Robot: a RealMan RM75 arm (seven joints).
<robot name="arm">
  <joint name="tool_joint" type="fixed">
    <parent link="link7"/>
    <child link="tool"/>
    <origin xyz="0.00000 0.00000 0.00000" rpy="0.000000 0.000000 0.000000"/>
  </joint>
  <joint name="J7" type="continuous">
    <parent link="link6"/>
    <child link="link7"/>
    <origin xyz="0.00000 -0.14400 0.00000" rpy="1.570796 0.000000 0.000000"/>
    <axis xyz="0 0 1"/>
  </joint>
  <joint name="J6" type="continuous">
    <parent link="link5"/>
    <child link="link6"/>
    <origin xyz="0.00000 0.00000 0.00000" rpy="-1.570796 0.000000 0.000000"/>
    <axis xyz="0 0 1"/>
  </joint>
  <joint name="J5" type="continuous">
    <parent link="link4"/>
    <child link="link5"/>
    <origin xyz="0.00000 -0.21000 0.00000" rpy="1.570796 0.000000 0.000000"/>
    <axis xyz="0 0 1"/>
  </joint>
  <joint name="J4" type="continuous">
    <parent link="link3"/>
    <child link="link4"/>
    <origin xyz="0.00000 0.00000 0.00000" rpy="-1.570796 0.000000 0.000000"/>
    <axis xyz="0 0 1"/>
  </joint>
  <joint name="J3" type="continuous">
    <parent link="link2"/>
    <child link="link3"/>
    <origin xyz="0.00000 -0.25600 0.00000" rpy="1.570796 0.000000 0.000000"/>
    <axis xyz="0 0 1"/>
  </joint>
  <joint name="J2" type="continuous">
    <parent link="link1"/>
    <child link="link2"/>
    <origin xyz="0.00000 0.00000 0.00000" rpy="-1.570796 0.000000 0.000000"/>
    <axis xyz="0 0 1"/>
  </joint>
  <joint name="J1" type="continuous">
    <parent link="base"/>
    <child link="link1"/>
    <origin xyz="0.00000 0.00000 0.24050" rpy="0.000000 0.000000 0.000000"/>
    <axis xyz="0 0 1"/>
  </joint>
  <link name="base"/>
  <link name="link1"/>
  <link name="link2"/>
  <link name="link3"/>
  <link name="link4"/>
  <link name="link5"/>
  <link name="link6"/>
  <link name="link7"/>
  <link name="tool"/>
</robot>
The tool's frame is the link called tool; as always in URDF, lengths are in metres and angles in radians. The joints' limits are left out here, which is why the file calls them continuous.
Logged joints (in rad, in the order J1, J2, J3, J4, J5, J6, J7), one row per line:
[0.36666 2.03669 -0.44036 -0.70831 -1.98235 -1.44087 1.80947]
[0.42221 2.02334 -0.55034 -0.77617 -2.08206 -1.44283 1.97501]
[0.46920 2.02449 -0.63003 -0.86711 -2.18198 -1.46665 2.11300]
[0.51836 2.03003 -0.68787 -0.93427 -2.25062 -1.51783 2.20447]
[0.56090 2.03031 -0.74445 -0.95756 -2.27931 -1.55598 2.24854]
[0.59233 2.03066 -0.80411 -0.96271 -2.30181 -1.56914 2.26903]
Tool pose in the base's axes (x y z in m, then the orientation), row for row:
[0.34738 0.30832 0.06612 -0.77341 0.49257 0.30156 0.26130]
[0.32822 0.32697 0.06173 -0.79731 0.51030 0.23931 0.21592]
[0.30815 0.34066 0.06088 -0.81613 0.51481 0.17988 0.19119]
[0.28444 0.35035 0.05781 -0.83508 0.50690 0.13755 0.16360]
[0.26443 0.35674 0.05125 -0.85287 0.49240 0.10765 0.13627]
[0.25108 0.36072 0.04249 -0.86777 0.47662 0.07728 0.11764]
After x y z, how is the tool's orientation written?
As a quaternion, x y z w.
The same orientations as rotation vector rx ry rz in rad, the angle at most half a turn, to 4 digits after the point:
[-2.0935 1.3333 0.8163]
[-2.2099 1.4144 0.6633]
[-2.2922 1.4459 0.5052]
[-2.3811 1.4453 0.3922]
[-2.4692 1.4256 0.3117]
[-2.5392 1.3946 0.2261]

